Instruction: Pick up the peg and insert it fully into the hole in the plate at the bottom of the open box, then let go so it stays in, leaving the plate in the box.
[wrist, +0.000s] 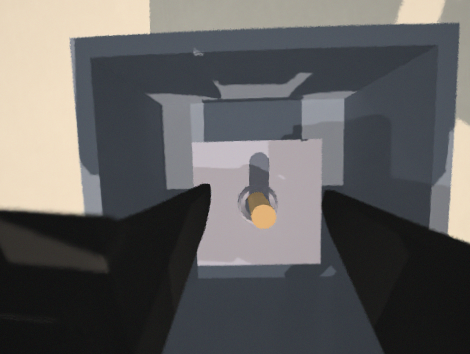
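Observation:
The orange peg stands in the hole of the pale pinkish plate, with its top end sticking up toward the camera and leaning slightly in view. A light ring of the hole's rim shows around its lower part, and its shadow falls on the plate behind it. How deep the peg sits is hard to tell. The plate lies at the bottom of the open grey-blue box. My gripper is open and empty above the plate, one finger on each side of the peg, both apart from it.
The box walls rise on all sides, with the right wall and the left wall sloping in toward the bottom in view. Lighter grey patches show beside the plate. A cream surface lies outside the box.

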